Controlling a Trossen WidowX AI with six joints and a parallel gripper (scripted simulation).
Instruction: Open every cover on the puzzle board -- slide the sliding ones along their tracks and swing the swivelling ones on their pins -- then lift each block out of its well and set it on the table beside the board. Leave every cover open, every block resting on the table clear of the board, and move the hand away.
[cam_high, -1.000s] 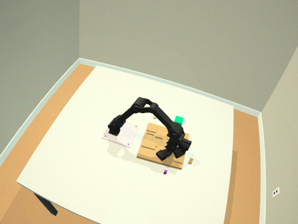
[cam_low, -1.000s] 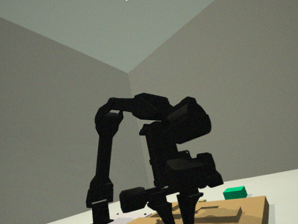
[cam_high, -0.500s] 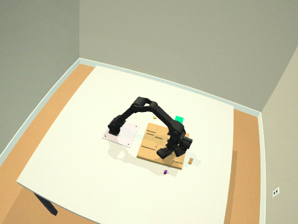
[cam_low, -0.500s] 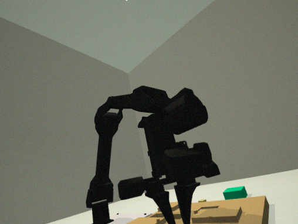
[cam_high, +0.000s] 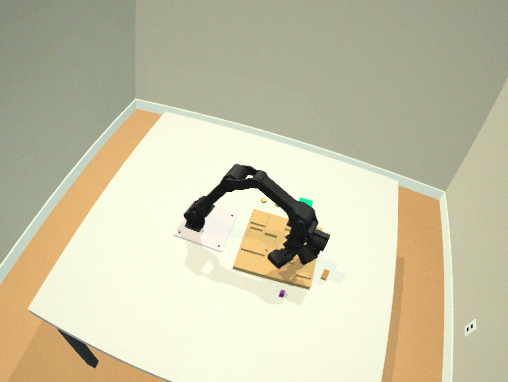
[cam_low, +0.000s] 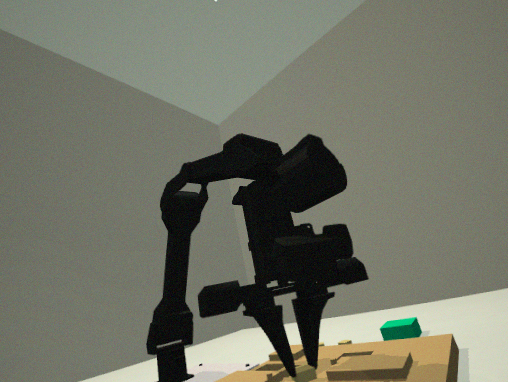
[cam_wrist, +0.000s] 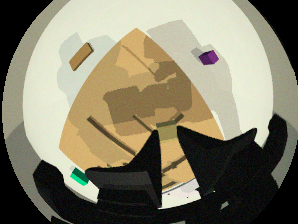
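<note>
Right now the purple block is 110 mm to the right of my gripper tip, 40 mm below it and 20 mm ahead of it. The rest, counted from my gripper tip: orange block 160 mm ahead, 50 mm below, 30 mm to the left; then green block 330 mm to the left, 40 mm below, 10 mm behind.
</note>
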